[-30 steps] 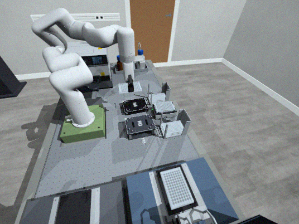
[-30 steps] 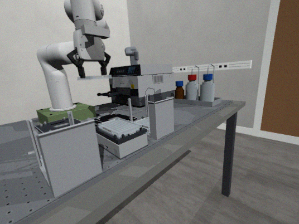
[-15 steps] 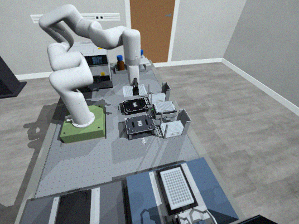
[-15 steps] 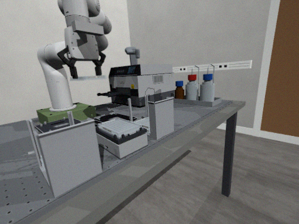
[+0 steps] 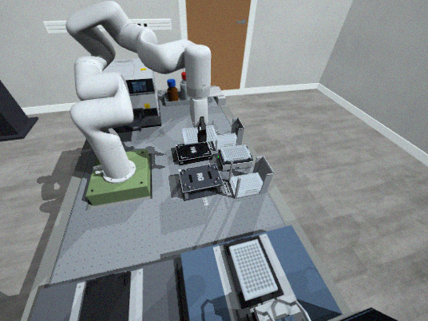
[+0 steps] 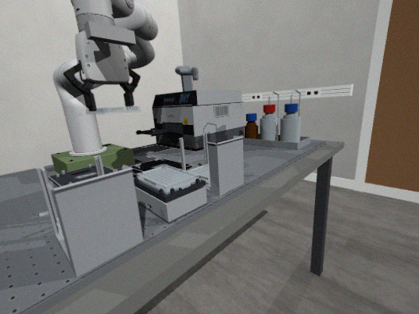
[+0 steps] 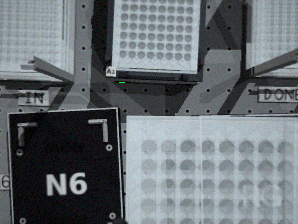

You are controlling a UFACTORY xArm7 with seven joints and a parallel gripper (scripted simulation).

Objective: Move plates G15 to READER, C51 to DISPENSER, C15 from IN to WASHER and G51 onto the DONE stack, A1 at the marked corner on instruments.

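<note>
My hand is 9 cm short of the DONE label, 13 cm to the left of it and 22 cm above it. Also, from my hand: black RG nest 2 cm behind, 8 cm to the right, 17 cm below; black N6 nest 1 cm behind, 12 cm to the left, 20 cm below.
</note>
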